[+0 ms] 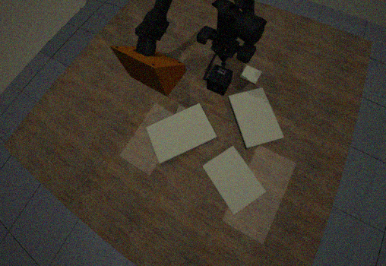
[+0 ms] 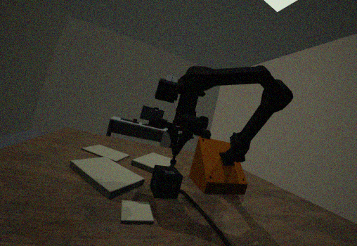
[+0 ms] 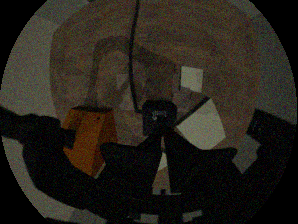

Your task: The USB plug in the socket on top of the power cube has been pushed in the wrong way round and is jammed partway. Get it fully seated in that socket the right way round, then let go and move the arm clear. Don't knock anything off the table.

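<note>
My gripper tip is 20 mm above the USB plug.
</note>
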